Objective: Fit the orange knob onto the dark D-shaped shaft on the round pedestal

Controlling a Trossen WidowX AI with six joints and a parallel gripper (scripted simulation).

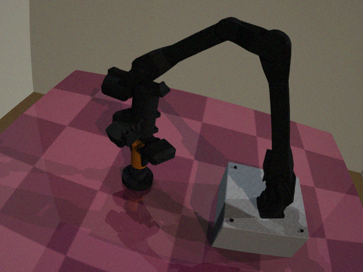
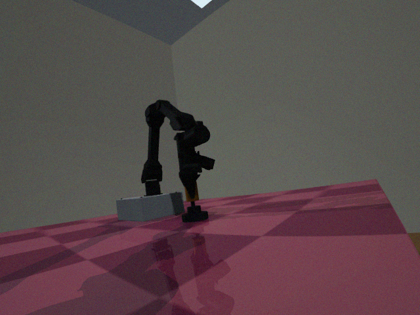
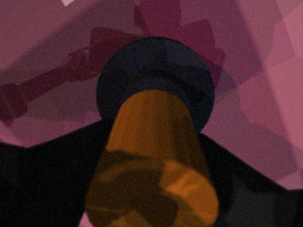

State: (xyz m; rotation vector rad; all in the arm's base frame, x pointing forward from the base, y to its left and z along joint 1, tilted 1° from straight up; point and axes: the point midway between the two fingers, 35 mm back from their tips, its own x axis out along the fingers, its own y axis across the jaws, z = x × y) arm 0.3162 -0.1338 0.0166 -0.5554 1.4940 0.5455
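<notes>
The orange knob lies 2 cm above my gripper tip. Round my gripper tip: round pedestal 4 cm below.
</notes>
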